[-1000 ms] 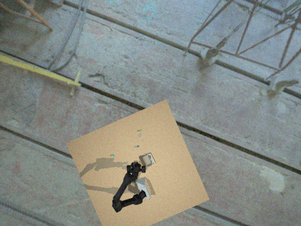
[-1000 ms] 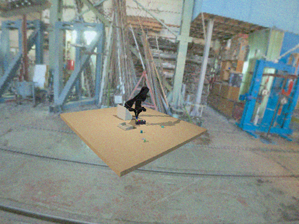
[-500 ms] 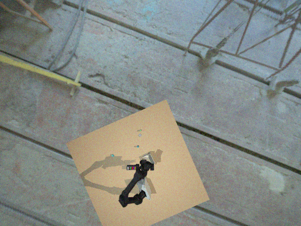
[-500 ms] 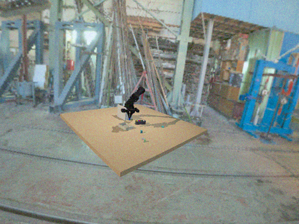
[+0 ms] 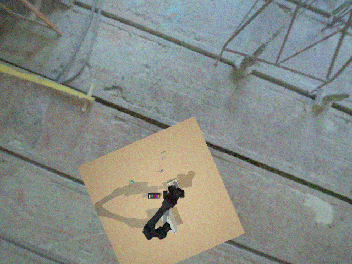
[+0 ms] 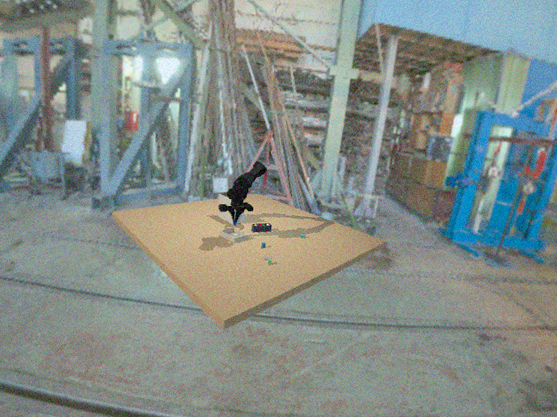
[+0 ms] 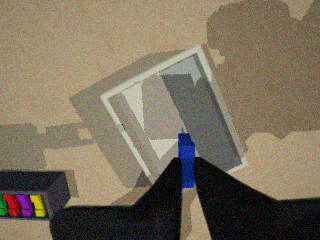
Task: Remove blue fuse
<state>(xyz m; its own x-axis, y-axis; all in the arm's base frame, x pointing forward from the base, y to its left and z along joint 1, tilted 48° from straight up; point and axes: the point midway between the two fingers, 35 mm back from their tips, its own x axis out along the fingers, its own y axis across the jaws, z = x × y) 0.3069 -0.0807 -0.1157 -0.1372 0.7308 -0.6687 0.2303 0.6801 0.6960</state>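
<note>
My gripper tip is 1 cm above the blue fuse. Round my gripper tip: tray (9 cm below).
</note>
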